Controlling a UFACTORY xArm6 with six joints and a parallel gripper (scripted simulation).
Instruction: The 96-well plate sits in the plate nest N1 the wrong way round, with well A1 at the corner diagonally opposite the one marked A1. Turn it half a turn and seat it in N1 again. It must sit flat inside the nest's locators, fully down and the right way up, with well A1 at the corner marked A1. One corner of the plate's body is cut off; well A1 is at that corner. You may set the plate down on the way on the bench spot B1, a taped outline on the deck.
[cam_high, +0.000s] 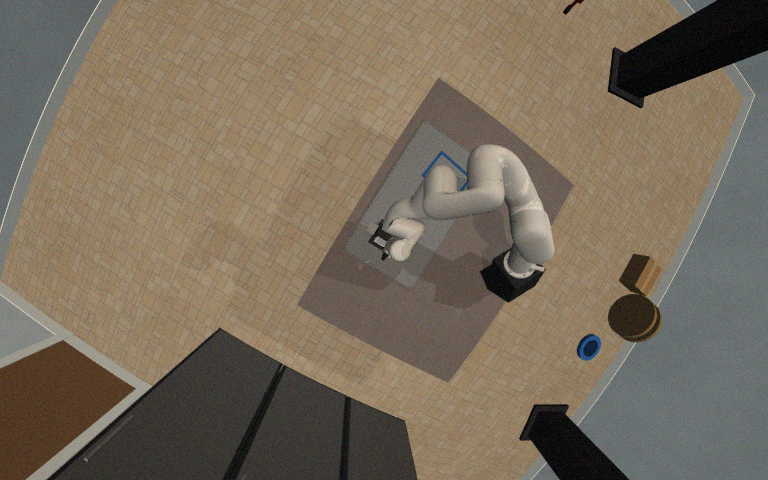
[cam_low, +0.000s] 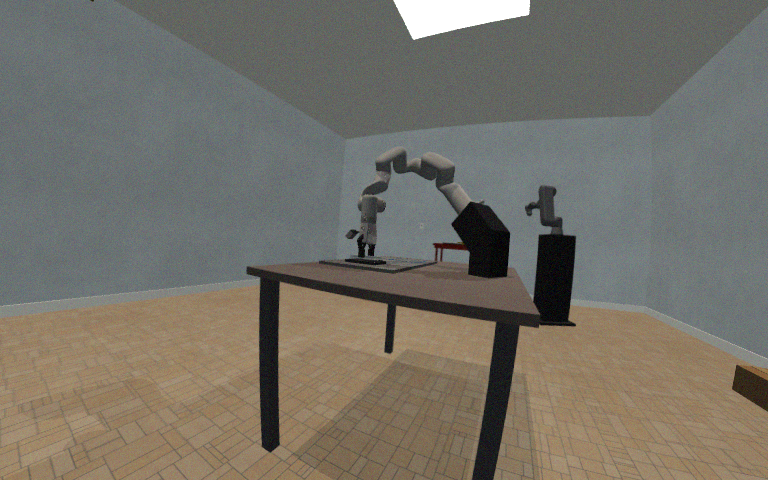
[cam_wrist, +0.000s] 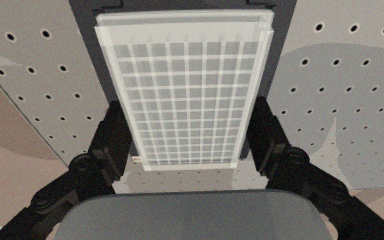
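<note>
Right now my hand is 30 mm above the dark plate nest N1. From my hand the other things lie so: A1 corner mark: 50 mm behind, 80 mm to the left, 30 mm below; 96-well plate: 10 mm below.
</note>
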